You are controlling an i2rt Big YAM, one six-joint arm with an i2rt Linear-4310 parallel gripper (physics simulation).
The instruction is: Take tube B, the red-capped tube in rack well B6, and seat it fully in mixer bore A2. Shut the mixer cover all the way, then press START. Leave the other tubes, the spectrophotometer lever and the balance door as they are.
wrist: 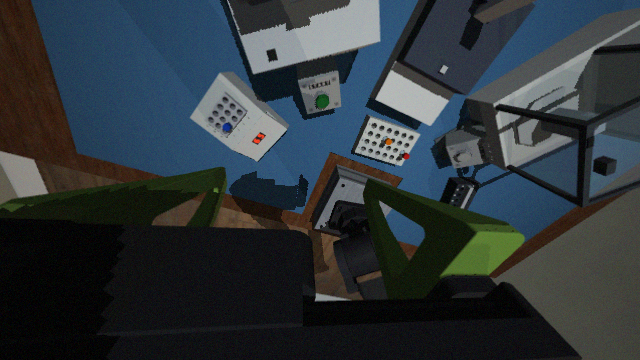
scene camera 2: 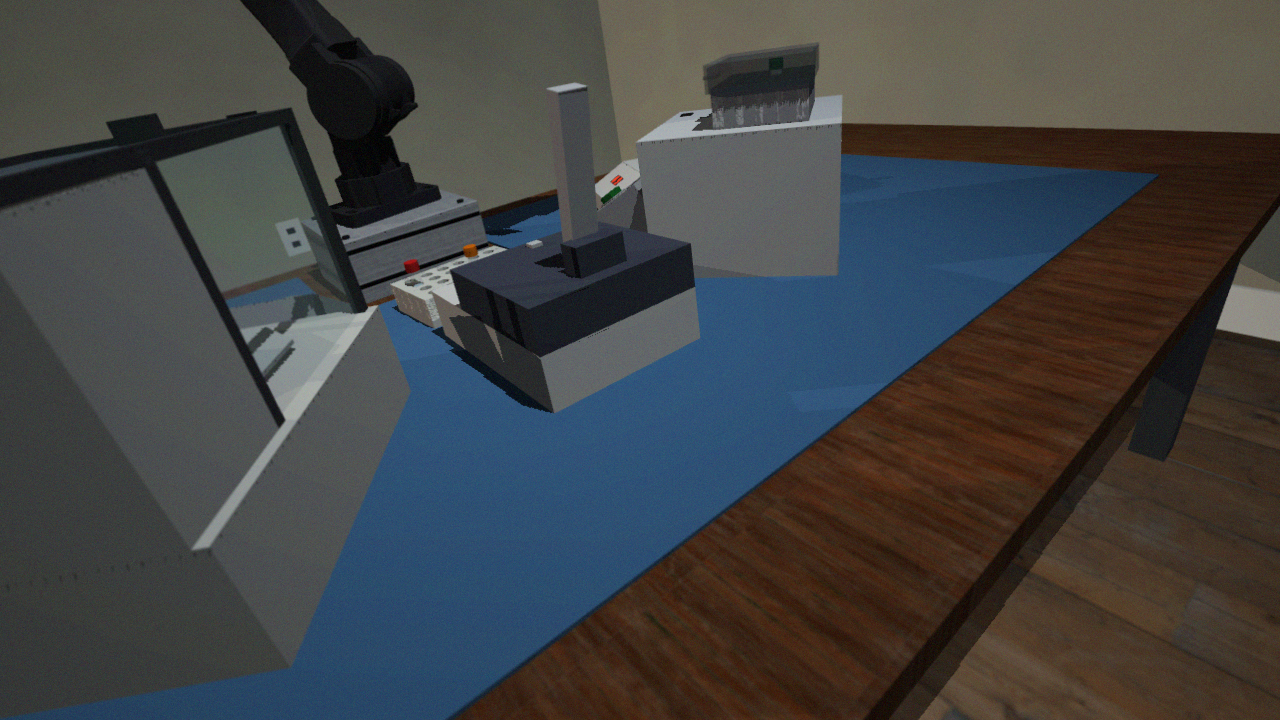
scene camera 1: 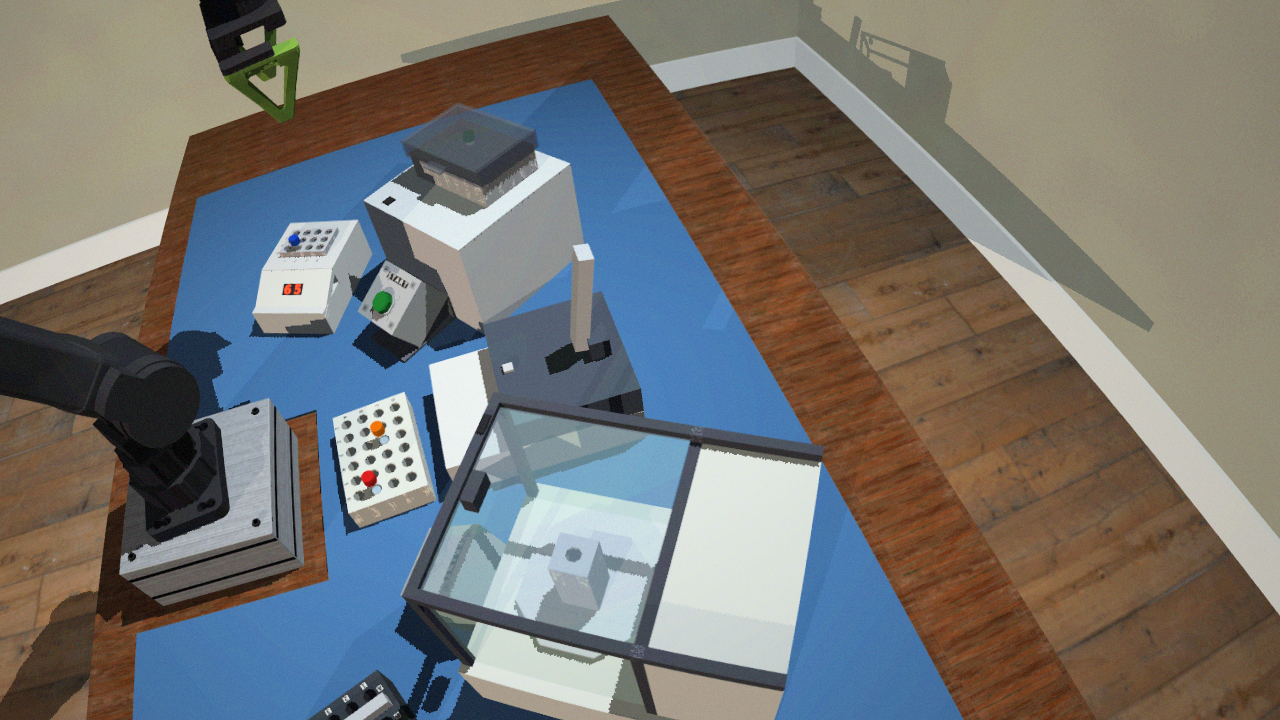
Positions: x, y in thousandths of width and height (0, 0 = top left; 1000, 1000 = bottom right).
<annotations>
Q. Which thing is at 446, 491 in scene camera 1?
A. A spectrophotometer.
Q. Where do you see a spectrophotometer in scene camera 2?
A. At 439, 441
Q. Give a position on a mixer cover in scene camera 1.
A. At 371, 203
</annotations>
